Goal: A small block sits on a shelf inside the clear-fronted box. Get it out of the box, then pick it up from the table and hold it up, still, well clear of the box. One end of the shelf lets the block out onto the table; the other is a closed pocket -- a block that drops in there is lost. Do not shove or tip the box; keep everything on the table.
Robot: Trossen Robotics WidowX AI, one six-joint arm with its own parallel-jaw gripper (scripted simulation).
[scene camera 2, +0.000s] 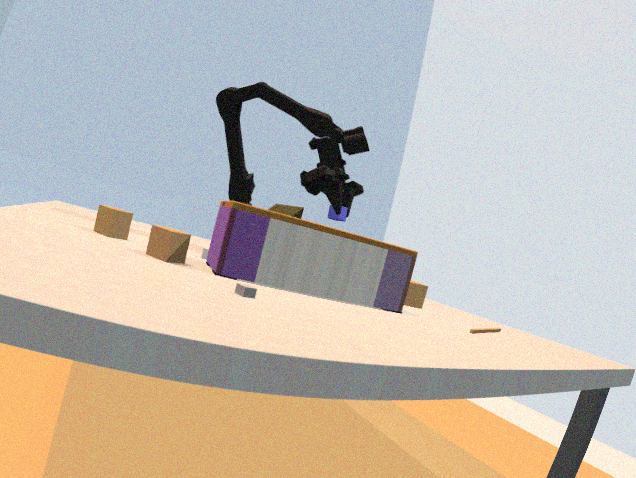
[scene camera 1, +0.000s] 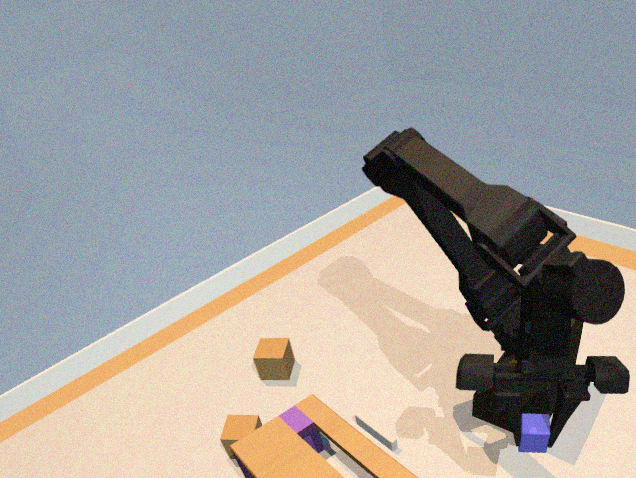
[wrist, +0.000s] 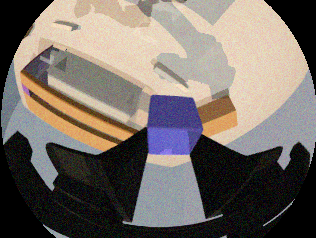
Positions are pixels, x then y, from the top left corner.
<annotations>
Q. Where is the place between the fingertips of the gripper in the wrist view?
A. At 168,133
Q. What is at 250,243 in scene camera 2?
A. A box.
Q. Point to a blue block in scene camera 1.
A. At 535,428
</annotations>
